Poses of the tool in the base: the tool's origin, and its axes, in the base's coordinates. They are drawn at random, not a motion.
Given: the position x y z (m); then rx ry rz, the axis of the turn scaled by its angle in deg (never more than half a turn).
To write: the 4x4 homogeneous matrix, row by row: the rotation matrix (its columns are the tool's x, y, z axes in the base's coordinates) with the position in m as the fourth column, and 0 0 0 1 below. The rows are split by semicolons. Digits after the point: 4 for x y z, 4 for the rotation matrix.
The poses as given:
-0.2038 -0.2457 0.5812 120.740 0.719 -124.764
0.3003 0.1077 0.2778 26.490 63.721 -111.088
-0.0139 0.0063 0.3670 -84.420 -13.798 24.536
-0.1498 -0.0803 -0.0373 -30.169 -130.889 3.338
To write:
-0.0296 0.0856 -0.9959 -0.2038; -0.0741 -0.9938 -0.0832 -0.2457; -0.9968 0.0713 0.0357 0.5812; 0 0 0 1
-0.5853 0.8064 0.0845 0.3003; -0.4801 -0.2606 -0.8376 0.1077; -0.6534 -0.5308 0.5397 0.2778; 0 0 0 1
0.9017 -0.1312 -0.4120 -0.0139; 0.4202 0.0413 0.9065 0.0063; -0.1019 -0.9905 0.0923 0.3670; 0 0 0 1
-0.6135 0.3539 -0.7059 -0.1498; 0.3894 0.9133 0.1194 -0.0803; 0.6870 -0.2016 -0.6981 -0.0373; 0 0 0 1

